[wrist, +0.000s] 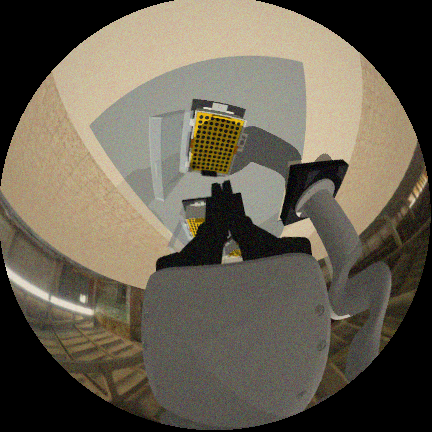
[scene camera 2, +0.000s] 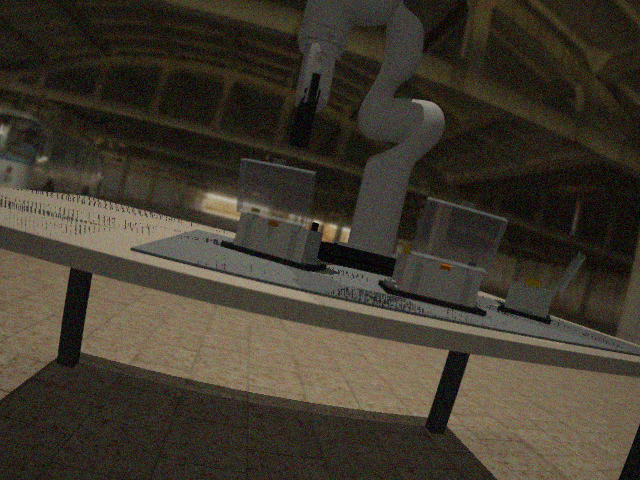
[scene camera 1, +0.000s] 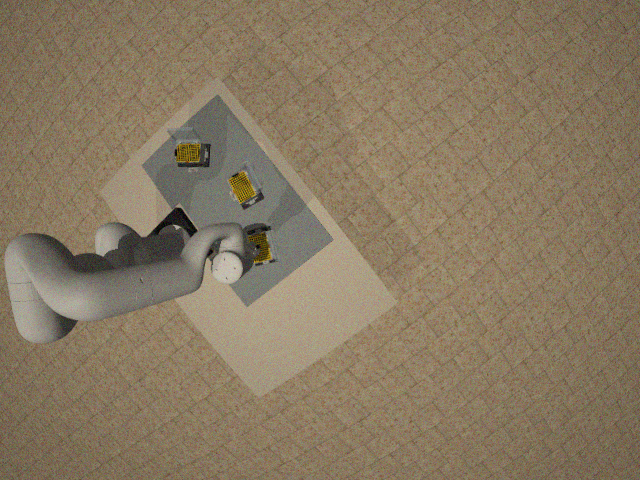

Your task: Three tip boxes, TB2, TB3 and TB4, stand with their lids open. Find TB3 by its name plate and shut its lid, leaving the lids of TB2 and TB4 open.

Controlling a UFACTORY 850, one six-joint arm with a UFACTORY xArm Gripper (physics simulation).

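Observation:
TB3 [scene camera 1: 264, 251] [scene camera 2: 273, 238] [wrist: 217, 145] is the box nearest my gripper, with a yellow tip rack inside. Its clear lid [scene camera 2: 276, 188] [wrist: 157, 157] stands open and upright. TB4 [scene camera 1: 241, 187] [scene camera 2: 439, 281] [wrist: 194, 226] is the middle box, its lid [scene camera 2: 462, 229] open. TB2 [scene camera 1: 188, 153] [scene camera 2: 527, 299] is the farthest box, its lid [scene camera 1: 184, 135] [scene camera 2: 570, 271] tilted open. No name plate is readable. My gripper [scene camera 2: 301, 142] [wrist: 223, 192] is shut and empty, above the top edge of TB3's lid in scene camera 2. The fingers partly hide TB4 in the wrist view.
The boxes stand on a grey mat [scene camera 1: 248, 291] [scene camera 2: 175, 245] on a pale table [scene camera 1: 289, 335] [scene camera 2: 170, 283]. The black robot base plate [scene camera 1: 178, 214] [wrist: 291, 197] is beside the mat. The arm [scene camera 1: 139, 289] reaches over the table and partly covers the mat.

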